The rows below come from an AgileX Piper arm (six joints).
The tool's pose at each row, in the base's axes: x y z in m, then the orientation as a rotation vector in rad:
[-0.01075, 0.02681, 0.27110, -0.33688, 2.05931, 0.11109]
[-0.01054, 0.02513, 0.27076, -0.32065, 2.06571, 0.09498]
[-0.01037, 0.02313, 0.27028, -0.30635, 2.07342, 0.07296]
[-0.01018, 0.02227, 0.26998, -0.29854, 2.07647, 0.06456]
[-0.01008, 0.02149, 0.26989, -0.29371, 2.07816, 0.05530]
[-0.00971, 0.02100, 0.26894, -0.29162, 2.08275, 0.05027]
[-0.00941, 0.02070, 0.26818, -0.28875, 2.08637, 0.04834]
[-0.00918, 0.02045, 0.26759, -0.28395, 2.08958, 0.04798]
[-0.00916, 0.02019, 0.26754, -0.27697, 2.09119, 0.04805]
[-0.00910, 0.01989, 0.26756, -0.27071, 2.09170, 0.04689]
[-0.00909, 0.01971, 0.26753, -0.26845, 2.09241, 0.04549]
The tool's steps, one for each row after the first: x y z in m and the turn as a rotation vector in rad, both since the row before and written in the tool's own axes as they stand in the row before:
[0.00052, -0.00165, -0.00002, 0.01806, 0.00561, 0.00558]
[0.00071, -0.00194, -0.00002, 0.02131, 0.00780, 0.00195]
[0.00033, -0.00086, 0.00016, 0.00910, 0.00288, 0.00242]
[0.00017, -0.00077, 0.00000, 0.00853, 0.00196, -0.00020]
[0.00073, -0.00048, 0.00071, 0.00417, 0.00476, -0.00006]
[0.00056, -0.00030, 0.00059, 0.00235, 0.00346, 0.00165]
[0.00044, -0.00025, 0.00046, 0.00206, 0.00274, 0.00361]
[0.00008, -0.00025, 0.00000, 0.00276, 0.00093, 0.00515]
[0.00001, -0.00031, 0.00000, 0.00340, 0.00002, 0.00402]
[0.00005, -0.00018, 0.00000, 0.00190, 0.00061, 0.00111]

